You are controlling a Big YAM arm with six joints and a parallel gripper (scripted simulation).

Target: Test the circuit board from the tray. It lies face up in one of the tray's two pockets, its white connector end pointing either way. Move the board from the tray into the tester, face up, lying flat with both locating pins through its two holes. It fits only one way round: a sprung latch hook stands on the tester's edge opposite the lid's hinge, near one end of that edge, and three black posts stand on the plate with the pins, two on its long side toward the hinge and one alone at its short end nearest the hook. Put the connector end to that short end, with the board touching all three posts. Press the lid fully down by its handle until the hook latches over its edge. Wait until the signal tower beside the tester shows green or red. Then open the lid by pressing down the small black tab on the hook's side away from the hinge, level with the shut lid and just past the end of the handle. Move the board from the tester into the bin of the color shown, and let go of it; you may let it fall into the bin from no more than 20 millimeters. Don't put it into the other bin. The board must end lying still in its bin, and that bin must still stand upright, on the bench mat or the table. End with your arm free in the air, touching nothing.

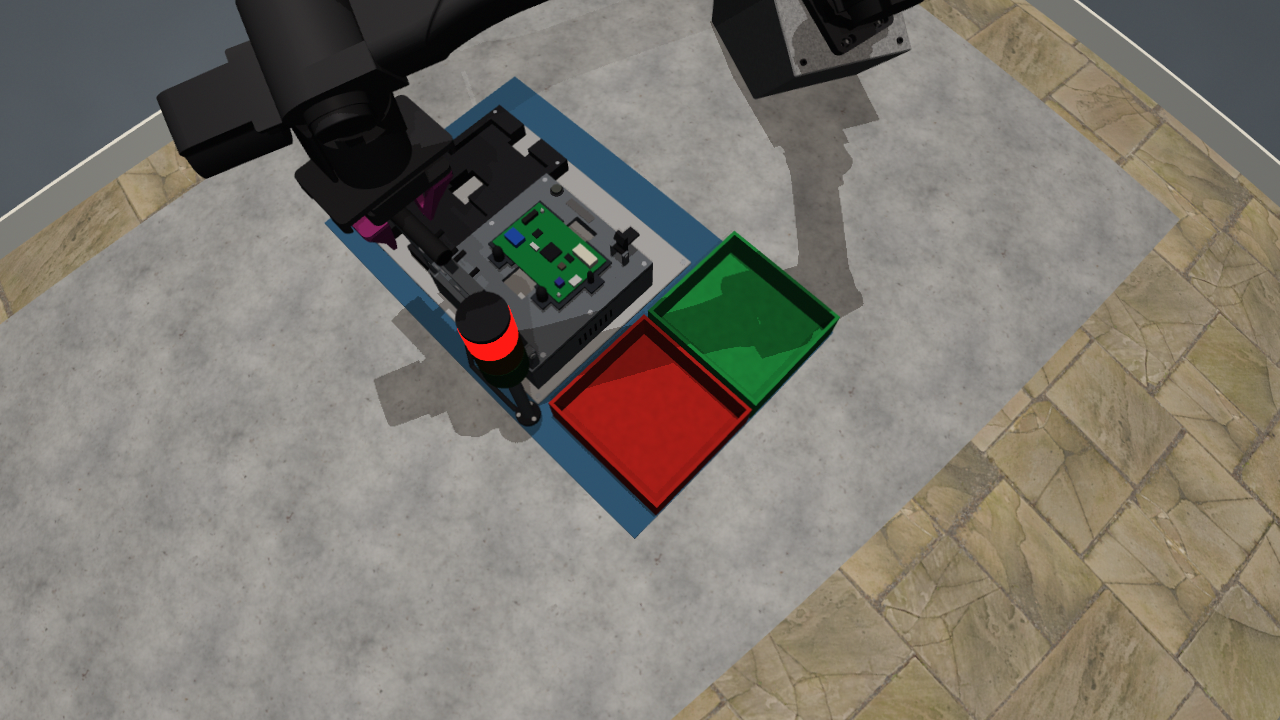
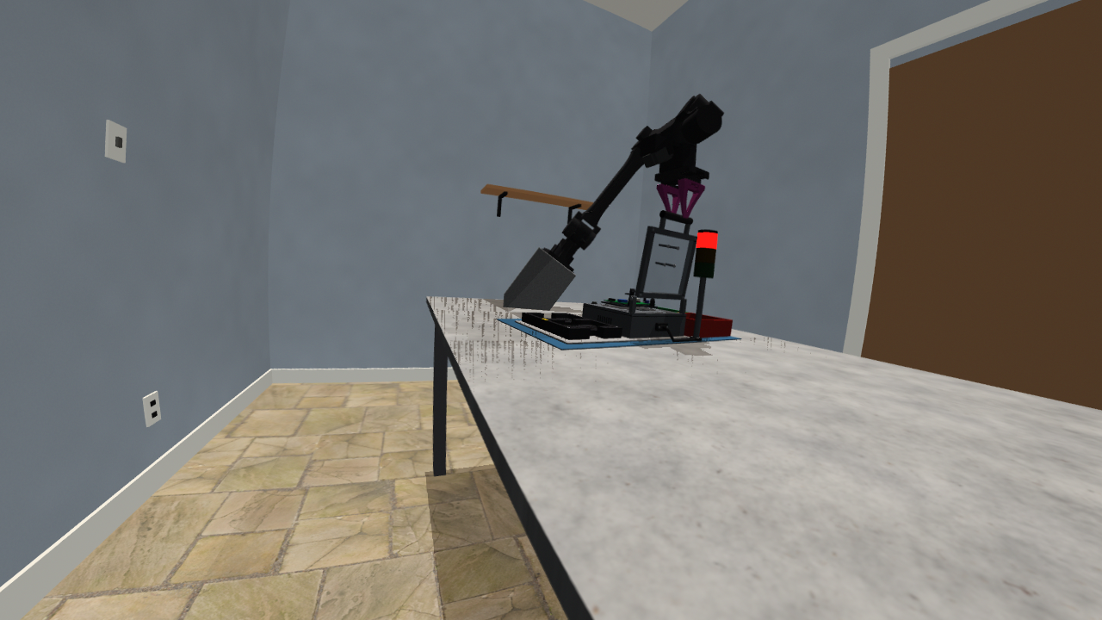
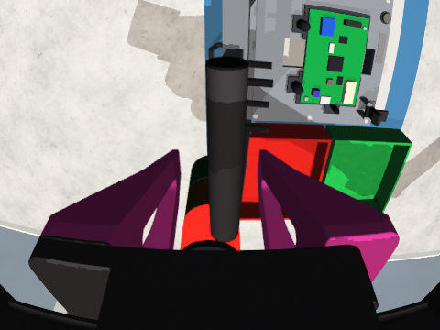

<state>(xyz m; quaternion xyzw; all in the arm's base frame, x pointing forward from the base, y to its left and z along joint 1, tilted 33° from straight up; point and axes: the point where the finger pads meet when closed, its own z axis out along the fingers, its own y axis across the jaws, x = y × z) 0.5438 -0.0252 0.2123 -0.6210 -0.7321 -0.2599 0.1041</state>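
Right now the green circuit board is 13 cm behind my hand, 3 cm to the right of it and 20 cm below it. From my hand the other things lie so: clear lid: 2 cm behind, 9 cm below; tester plate: 12 cm behind, 2 cm to the right, 21 cm below; latch hook: 20 cm behind, 2 cm to the left, 19 cm below.
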